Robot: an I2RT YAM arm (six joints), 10 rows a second.
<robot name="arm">
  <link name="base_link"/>
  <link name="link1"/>
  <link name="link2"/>
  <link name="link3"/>
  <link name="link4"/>
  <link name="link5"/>
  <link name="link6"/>
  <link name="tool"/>
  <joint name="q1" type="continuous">
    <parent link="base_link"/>
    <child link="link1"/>
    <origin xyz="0 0 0.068" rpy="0 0 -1.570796"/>
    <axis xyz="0 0 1"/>
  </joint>
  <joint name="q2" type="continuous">
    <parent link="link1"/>
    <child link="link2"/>
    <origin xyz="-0.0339 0.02 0.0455" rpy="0 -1.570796 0"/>
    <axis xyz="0 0 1"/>
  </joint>
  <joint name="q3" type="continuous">
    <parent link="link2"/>
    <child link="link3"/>
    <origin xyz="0 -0.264 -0.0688" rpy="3.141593 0 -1.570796"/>
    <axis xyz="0 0 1"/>
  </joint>
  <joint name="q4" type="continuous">
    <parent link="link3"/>
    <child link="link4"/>
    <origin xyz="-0.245 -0.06 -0.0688" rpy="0 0 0"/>
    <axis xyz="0 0 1"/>
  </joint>
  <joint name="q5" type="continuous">
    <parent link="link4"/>
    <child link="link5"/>
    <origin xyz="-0.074 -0.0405 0.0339" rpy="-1.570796 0 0"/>
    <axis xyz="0 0 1"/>
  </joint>
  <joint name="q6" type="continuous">
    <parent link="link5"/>
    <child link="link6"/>
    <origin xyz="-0.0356 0 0.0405" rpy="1.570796 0 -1.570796"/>
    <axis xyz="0 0 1"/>
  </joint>
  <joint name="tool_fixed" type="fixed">
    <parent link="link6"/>
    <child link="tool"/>
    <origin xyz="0 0 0" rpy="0 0 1.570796"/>
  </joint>
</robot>
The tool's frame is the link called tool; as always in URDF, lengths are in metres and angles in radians. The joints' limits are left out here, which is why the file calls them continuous.
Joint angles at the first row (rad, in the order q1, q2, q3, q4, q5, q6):
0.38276, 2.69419, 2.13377, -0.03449, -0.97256, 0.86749
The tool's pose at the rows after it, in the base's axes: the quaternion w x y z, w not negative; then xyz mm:
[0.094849 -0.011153 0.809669 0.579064 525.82 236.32 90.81]
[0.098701 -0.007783 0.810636 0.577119 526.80 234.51 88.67]
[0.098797 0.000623 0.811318 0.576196 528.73 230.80 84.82]
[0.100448 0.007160 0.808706 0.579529 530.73 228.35 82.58]
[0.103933 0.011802 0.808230 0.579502 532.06 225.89 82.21]
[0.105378 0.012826 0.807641 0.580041 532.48 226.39 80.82]
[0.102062 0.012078 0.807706 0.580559 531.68 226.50 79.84]
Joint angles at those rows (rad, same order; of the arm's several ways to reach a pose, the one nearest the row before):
0.37143, 2.70267, 2.12696, -0.00727, -0.96962, 0.89659
0.36817, 2.70593, 2.12457, -0.00020, -0.96148, 0.89738
0.36111, 2.71377, 2.12456, 0.00720, -0.95731, 0.90813
0.35591, 2.72044, 2.12278, 0.03279, -0.95748, 0.92989
0.35130, 2.72089, 2.11994, 0.04353, -0.95223, 0.93802
0.35196, 2.72549, 2.12145, 0.05271, -0.94954, 0.94328
0.35243, 2.72511, 2.11783, 0.05112, -0.95469, 0.94224

